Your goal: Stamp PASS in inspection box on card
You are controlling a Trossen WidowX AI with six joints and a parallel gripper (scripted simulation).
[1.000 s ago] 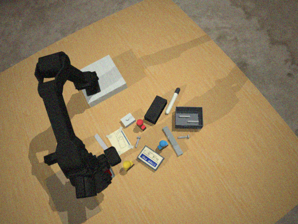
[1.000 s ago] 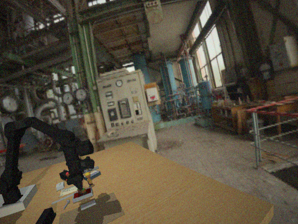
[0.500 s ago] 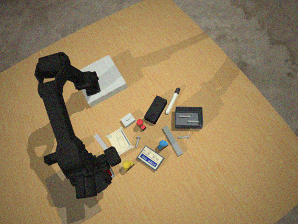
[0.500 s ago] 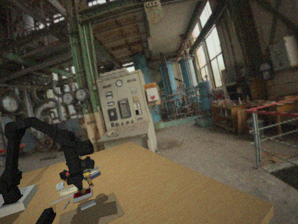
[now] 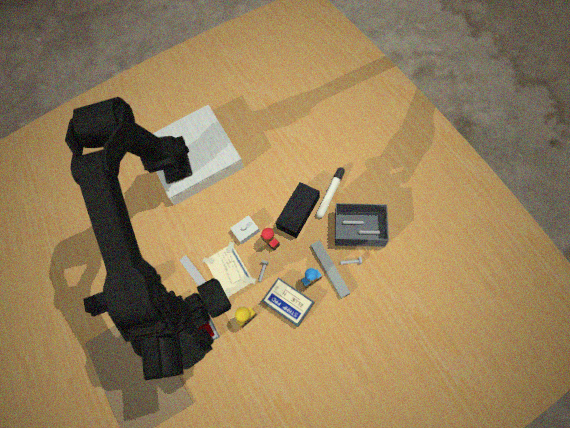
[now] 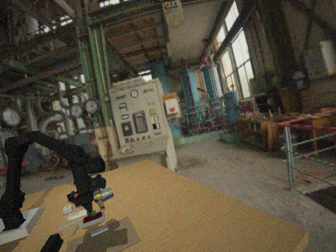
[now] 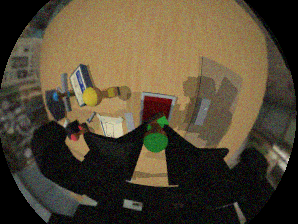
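Right now the red ink pad is 4 cm below my gripper tip. From my gripper tip the other things lie so: yellow stamp (2 cm ahead, 10 cm to the left, 2 cm below); green-knobbed stamp (right at my gripper tip); cream card (9 cm behind, 10 cm to the left, 5 cm below).
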